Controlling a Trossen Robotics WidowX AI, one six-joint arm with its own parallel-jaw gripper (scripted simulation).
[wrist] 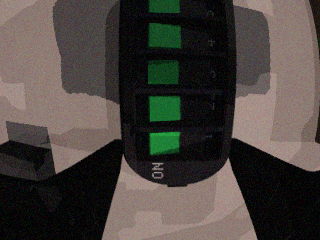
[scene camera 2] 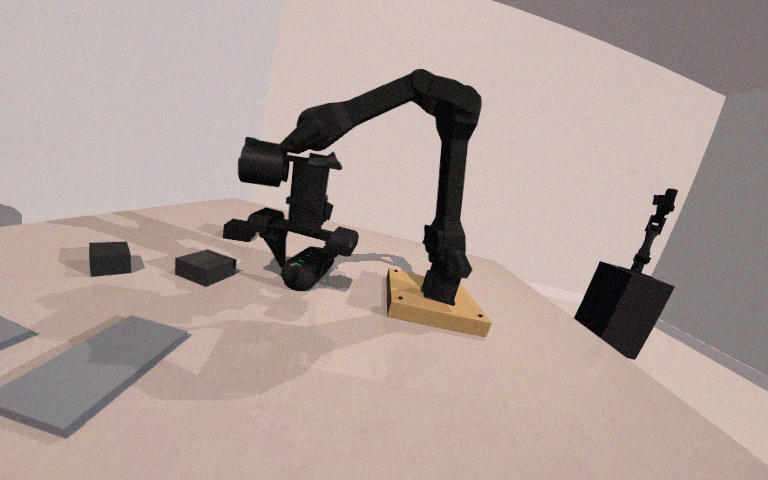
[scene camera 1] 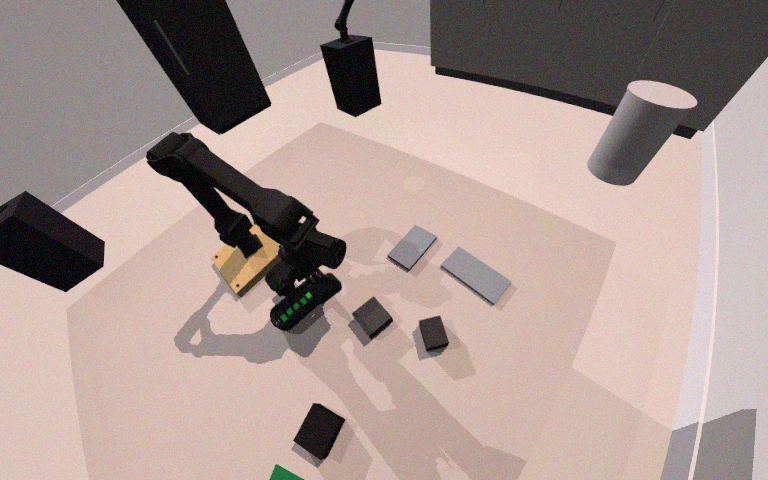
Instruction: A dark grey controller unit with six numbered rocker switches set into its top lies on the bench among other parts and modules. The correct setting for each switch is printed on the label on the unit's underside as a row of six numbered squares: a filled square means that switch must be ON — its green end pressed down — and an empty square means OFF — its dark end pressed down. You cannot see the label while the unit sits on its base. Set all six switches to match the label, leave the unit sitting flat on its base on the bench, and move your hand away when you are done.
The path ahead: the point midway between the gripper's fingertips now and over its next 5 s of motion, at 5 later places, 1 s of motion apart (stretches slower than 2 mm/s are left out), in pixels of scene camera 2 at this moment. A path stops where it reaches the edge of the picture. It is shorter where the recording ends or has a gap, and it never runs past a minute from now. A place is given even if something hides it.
My gripper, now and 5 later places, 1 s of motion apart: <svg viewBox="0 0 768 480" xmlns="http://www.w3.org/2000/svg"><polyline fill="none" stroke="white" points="300,271 302,267 306,256 310,247 314,237 319,229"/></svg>
